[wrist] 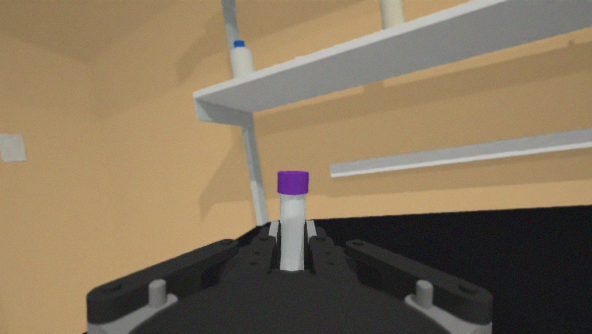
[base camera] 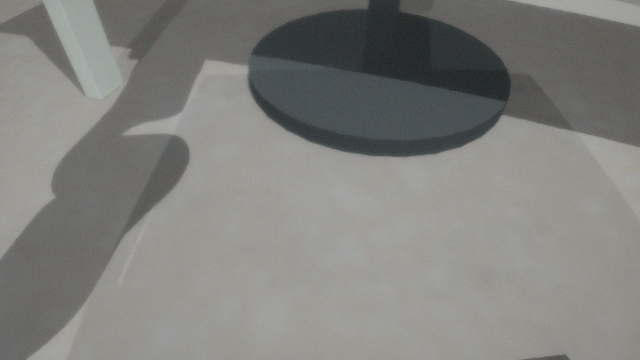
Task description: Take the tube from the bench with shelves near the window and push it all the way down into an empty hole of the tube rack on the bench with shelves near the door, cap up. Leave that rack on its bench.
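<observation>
A white tube with a purple cap stands between the fingertips in the wrist view, cap toward the top of the view. My gripper is shut on the tube, below its cap. The lower end of the tube is hidden by the gripper. Beyond the gripper, a black bench top shows at the right, below shelves on the wall. The tube rack does not show in either view.
A grey shelf holds a white bottle with a blue cap and a pale container. A lower ledge runs along the wall. In the base view, a round dark pedestal foot and a pale leg stand on the floor.
</observation>
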